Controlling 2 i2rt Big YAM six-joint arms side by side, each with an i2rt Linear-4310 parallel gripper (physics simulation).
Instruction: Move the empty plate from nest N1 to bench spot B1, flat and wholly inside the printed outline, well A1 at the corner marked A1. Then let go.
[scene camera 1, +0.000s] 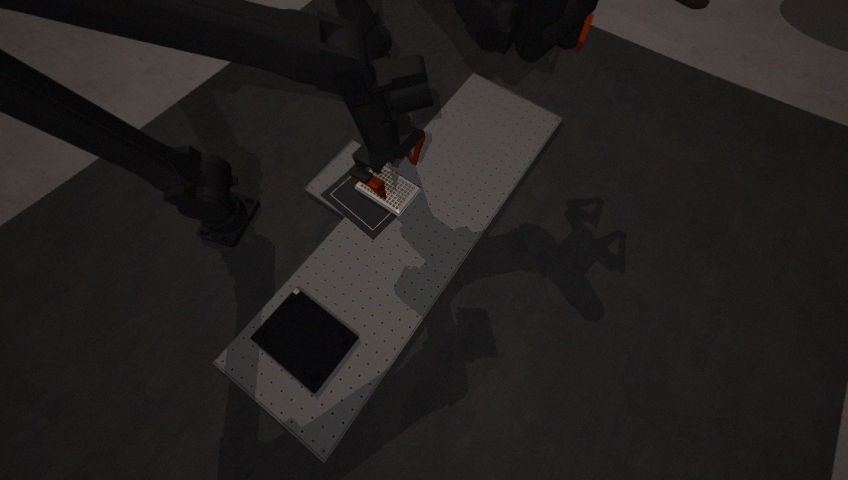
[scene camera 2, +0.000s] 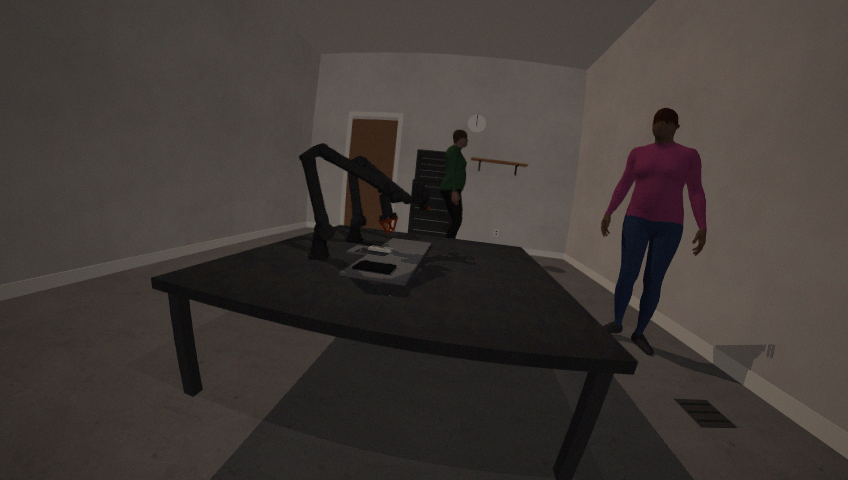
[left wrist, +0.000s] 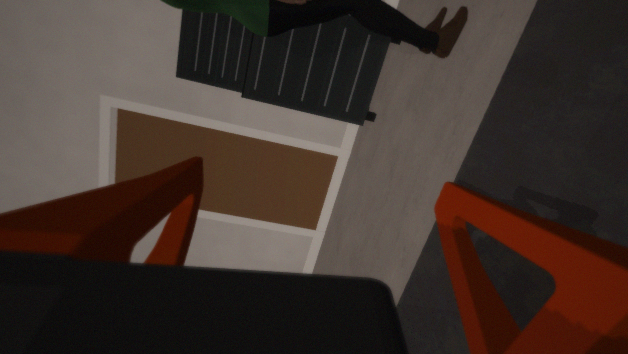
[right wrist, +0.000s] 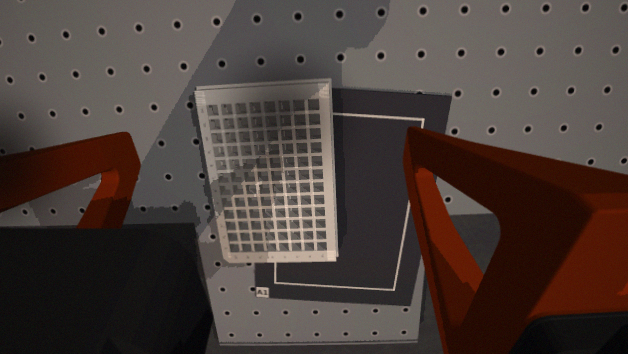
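Pixels of known places: left gripper, fingertip midpoint: (scene camera 2: 427, 199) (left wrist: 326, 183); right gripper, fingertip midpoint: (scene camera 1: 398, 180) (scene camera 2: 390, 232) (right wrist: 268, 145); left arm's base, link origin: (scene camera 2: 354, 240); right arm's base, link origin: (scene camera 1: 231, 219) (scene camera 2: 318, 256).
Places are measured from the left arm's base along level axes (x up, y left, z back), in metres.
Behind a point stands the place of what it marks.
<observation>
The white gridded plate (right wrist: 272, 175) @[x 0.025, y -0.222, z -0.254 m] (scene camera 1: 401, 193) @[x 0.027, y -0.216, z -0.286 m] lies across the left part of the dark mat (right wrist: 370, 200) @[x 0.015, y -0.289, z -0.230 m] in the right wrist view and overhangs its left edge. It covers the left side of the printed outline (right wrist: 334, 287) @[x 0.014, y -0.263, z -0.154 m] (scene camera 1: 351, 211) @[x 0.015, y -0.316, z -0.219 m]; whether it lies fully flat is hard to tell. Its bottom left corner is nearest the A1 mark (right wrist: 262, 292) @[x 0.015, y -0.205, z -0.149 m], with a gap. My right gripper (right wrist: 268, 145) @[x 0.125, y -0.239, z -0.303 m] (scene camera 2: 388, 224) @[x 0.125, y -0.239, z -0.303 m] is open above the plate, one finger to each side, holding nothing. My left gripper (left wrist: 326, 183) @[x 0.308, y 0.206, z -0.425 m] is open and empty, far from the plate.
A black square nest (scene camera 1: 304, 342) @[x 0.025, y -0.582, z -0.337 m] (scene camera 2: 373, 267) @[x 0.025, y -0.606, z -0.333 m] sits at the lower left end of the perforated board (scene camera 1: 493, 136) @[x 0.013, y 0.062, z -0.367 m]. The right arm reaches over the mat. The left arm's wrist is beyond the board's top end. Two people stand beyond the table (scene camera 2: 476, 309).
</observation>
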